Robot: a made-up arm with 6 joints. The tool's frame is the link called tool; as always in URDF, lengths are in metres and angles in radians.
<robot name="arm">
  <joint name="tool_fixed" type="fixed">
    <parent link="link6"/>
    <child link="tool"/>
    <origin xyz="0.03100 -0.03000 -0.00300" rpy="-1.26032 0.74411 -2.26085"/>
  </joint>
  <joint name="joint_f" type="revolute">
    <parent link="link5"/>
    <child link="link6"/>
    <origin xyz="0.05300 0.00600 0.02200" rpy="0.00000 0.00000 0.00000"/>
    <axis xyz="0 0 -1"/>
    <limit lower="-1.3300" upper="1.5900" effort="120" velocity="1.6"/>
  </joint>
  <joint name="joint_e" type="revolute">
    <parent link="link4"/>
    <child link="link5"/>
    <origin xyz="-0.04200 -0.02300 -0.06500" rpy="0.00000 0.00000 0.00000"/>
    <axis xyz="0 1 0"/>
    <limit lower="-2.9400" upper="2.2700" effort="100" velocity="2.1"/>
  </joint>
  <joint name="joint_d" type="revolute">
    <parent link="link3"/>
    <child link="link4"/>
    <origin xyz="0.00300 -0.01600 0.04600" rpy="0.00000 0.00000 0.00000"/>
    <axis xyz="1 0 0"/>
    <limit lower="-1.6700" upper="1.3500" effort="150" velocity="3.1"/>
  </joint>
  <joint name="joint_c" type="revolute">
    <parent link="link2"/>
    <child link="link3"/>
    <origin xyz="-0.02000 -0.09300 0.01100" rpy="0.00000 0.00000 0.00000"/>
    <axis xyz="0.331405 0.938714 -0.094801"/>
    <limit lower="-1.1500" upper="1.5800" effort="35" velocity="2.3"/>
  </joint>
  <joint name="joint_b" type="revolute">
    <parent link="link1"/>
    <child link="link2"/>
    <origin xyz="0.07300 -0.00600 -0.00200" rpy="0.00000 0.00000 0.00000"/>
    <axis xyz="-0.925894 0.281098 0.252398"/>
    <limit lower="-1.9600" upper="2.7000" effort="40" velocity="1.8"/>
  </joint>
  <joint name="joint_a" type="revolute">
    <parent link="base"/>
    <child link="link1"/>
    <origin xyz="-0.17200 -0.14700 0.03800" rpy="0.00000 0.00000 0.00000"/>
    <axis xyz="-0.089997 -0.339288 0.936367"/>
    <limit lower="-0.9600" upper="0.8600" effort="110" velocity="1.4"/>
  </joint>
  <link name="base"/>
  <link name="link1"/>
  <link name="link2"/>
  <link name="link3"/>
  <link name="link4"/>
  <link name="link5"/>
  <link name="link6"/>
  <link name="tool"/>
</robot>
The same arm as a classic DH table. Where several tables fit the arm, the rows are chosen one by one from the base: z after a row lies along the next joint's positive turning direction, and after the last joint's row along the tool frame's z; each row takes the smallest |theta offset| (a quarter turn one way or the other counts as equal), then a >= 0, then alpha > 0; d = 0 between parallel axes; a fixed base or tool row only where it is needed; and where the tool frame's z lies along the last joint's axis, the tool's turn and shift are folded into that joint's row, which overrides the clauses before.
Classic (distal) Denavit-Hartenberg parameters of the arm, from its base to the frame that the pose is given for. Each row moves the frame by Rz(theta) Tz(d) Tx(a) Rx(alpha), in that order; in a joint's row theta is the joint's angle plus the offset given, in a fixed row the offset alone. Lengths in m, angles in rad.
base (fixed): theta offset -0.2593; d -0.4587; a -0.1286; alpha 0.3587
joint_a: theta offset 1.4466; d 0.5401; a 0.0202; alpha -1.3446
joint_b: theta offset -1.1218; d -0.0832; a 0.0049; alpha -1.6377
joint_c: theta offset -0.2838; d -0.1175; a 0.0442; alpha -1.2330
joint_d: theta offset 0.1006; d -0.0318; a -0.0650; alpha 1.5708
joint_e: theta offset 1.5708; d -0.0170; a 0.0530; alpha -1.5708
joint_f: theta offset -0.6668; d -0.0091; a 0.0058; alpha -1.7975
tool (fixed): theta offset -2.3730; d 0.0439; a 0.0000; alpha 0.0000
Joint limits (rad, base to tool): -0.9600..0.8600 -1.9600..2.7000 -1.1500..1.5800 -1.6700..1.3500 -2.9400..2.2700 -1.3300..1.5900

